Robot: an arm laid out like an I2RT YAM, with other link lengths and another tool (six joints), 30 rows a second.
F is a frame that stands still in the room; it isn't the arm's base.
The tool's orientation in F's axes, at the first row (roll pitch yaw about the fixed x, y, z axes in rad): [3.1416, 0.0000, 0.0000]
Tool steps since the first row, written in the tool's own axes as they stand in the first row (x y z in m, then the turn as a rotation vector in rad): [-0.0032, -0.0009, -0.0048, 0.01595, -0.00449, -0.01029]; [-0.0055, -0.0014, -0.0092, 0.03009, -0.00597, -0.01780]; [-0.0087, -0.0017, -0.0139, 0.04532, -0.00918, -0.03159]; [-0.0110, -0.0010, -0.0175, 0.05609, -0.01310, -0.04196]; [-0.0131, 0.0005, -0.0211, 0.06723, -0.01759, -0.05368]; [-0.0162, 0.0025, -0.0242, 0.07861, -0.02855, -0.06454]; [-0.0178, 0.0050, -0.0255, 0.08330, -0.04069, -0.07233]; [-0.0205, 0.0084, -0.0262, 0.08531, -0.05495, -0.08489]
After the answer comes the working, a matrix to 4 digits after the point.
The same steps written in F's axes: [-0.0032, 0.0009, 0.0048, 0.01595, 0.00449, 0.01029]; [-0.0055, 0.0014, 0.0092, 0.03009, 0.00597, 0.01780]; [-0.0087, 0.0017, 0.0139, 0.04532, 0.00918, 0.03159]; [-0.0110, 0.0010, 0.0175, 0.05609, 0.01310, 0.04196]; [-0.0131, -0.0005, 0.0211, 0.06723, 0.01759, 0.05368]; [-0.0162, -0.0025, 0.0242, 0.07861, 0.02855, 0.06454]; [-0.0178, -0.0050, 0.0255, 0.08330, 0.04069, 0.07233]; [-0.0205, -0.0084, 0.0262, 0.08531, 0.05495, 0.08489]
The tool's axes in the first row as the columns of a matrix, in F's axes (rounded; the answer above uses it unrounded):
[1.0000, 0.0000, 0.0000]
[0.0000, -1.0000, 0.0000]
[0.0000, 0.0000, -1.0000]

